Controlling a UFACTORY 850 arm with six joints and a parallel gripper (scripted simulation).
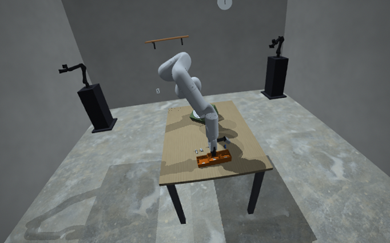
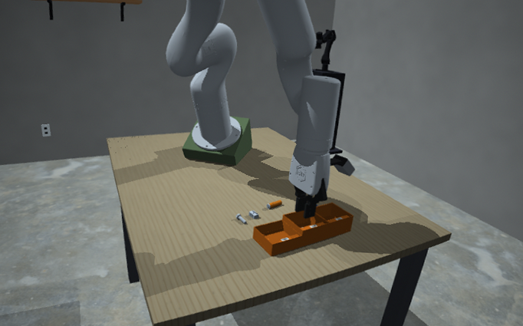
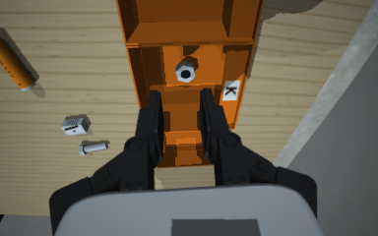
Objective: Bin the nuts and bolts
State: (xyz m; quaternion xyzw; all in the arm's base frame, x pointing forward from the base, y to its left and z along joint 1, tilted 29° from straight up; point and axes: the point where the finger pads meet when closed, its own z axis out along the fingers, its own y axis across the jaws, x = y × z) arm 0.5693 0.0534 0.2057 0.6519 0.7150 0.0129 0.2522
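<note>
My gripper is now 1 cm short of the orange three-compartment bin and 5 cm above it. From my hand the other things lie so: grey sharpener-like block: 13 cm behind, 7 cm to the right, 7 cm below; then orange cylinder: 15 cm behind, 1 cm to the left, 7 cm below; then silver hex nut: 1 cm ahead, 7 cm below.
</note>
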